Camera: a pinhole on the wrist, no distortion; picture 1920 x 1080 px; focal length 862.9 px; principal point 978.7 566.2 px. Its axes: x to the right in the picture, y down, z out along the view. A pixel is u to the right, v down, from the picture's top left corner.
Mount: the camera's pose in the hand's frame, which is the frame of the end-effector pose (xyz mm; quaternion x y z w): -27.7 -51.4 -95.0 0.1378 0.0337 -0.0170 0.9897
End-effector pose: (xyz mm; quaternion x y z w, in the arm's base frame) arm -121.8 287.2 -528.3 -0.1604 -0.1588 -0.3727 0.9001
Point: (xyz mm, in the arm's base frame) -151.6 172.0 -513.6
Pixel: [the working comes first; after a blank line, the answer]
In the camera's frame: 81.3 -26.3 82.5

1829 291
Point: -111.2 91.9 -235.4
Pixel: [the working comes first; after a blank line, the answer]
In the camera's frame: 257.1 -30.2 316.1

1681 484
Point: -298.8 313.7 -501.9
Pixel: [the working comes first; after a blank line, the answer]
In the camera's frame: -106.5 -21.6 163.8

418 452
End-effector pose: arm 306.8 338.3 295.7 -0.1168 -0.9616 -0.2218 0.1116
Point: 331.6 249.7 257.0
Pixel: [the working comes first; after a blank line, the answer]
In the camera's frame: -26.8 -11.3 89.6

721 457
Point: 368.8 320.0 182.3
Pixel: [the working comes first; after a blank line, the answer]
In the camera's frame: -77.0 51.8 163.0

571 840
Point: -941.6 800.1 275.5
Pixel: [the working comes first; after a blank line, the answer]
In the camera's frame: 1242.7 298.6 555.0

outside the picture
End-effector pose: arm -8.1 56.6 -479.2 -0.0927 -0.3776 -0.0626 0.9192
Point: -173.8 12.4 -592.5
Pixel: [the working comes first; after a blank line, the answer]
In the camera's frame: -175.3 17.2 106.5

outside the picture
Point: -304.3 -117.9 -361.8
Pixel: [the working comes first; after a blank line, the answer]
In the camera's frame: -110.5 -92.0 373.2

723 353
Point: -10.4 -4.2 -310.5
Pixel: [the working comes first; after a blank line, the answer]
In the camera's frame: 133.8 33.0 210.1

1528 702
